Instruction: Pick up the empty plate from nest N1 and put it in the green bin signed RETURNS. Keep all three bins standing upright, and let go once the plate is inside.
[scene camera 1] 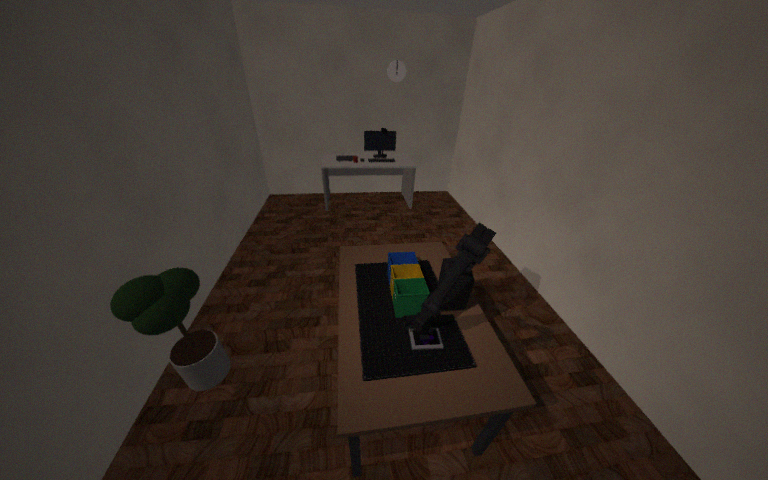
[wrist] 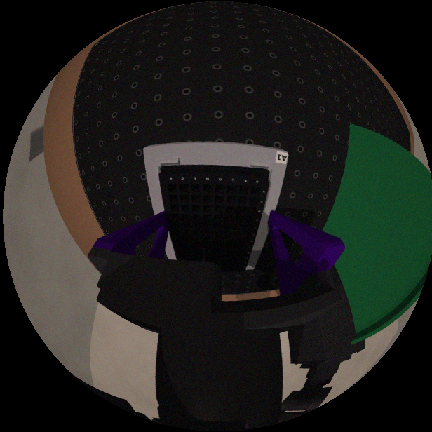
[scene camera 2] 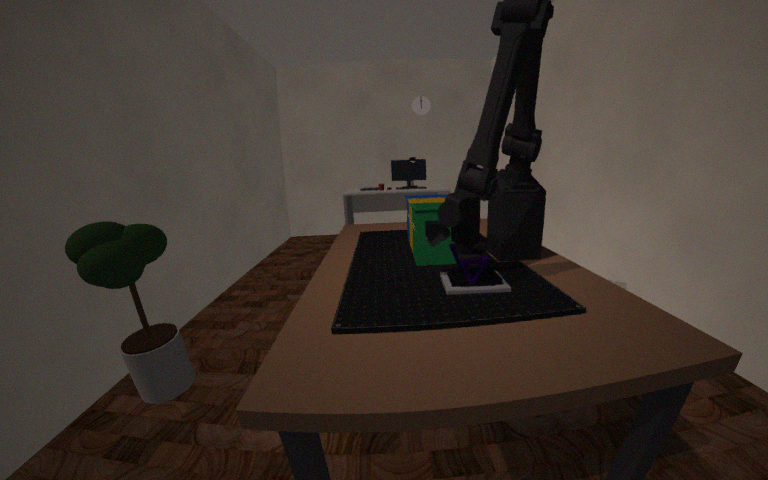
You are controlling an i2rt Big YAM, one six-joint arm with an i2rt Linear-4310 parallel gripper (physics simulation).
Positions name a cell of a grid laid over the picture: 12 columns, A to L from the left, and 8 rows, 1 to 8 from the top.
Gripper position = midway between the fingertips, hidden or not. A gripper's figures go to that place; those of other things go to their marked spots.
Labels:
My gripper (wrist: G5): 0.13 m from the lens. A green bin (wrist: K4): 0.16 m from the lens. A black plate (wrist: F4) is 0.12 m from the lens. The marked spots on the black plate and the green bin are 0.16 m apart.

